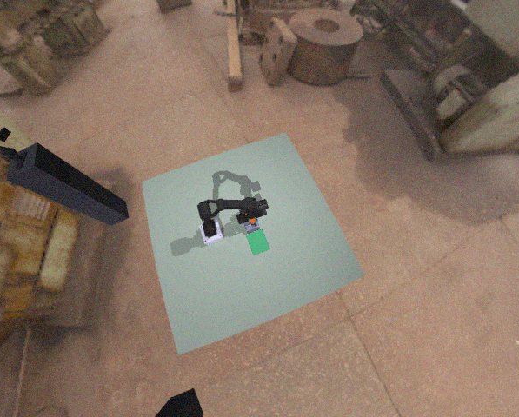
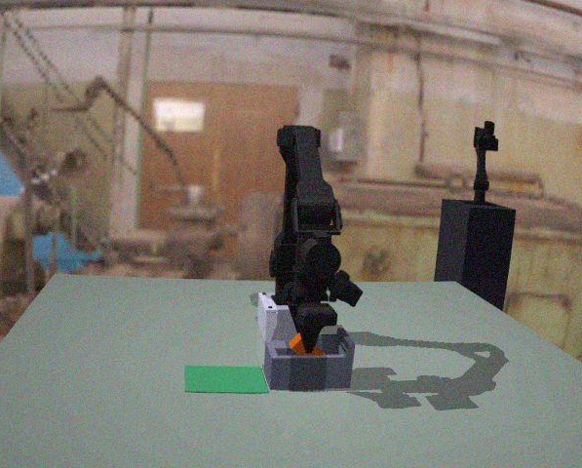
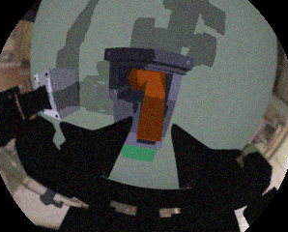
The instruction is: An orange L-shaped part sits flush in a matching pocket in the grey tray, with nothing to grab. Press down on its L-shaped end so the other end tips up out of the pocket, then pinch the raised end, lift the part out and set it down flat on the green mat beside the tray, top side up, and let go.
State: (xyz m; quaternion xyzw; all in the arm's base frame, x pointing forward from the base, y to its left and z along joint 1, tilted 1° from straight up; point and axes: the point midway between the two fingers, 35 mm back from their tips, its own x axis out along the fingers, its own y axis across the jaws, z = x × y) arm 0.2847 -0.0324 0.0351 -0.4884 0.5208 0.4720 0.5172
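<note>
Right now my gripper tip is 30 mm to the right of the orange l-shaped part, 30 mm above it and 20 mm past it. Round my gripper tip: green mat: 140 mm to the right, 90 mm below, 30 mm behind.
</note>
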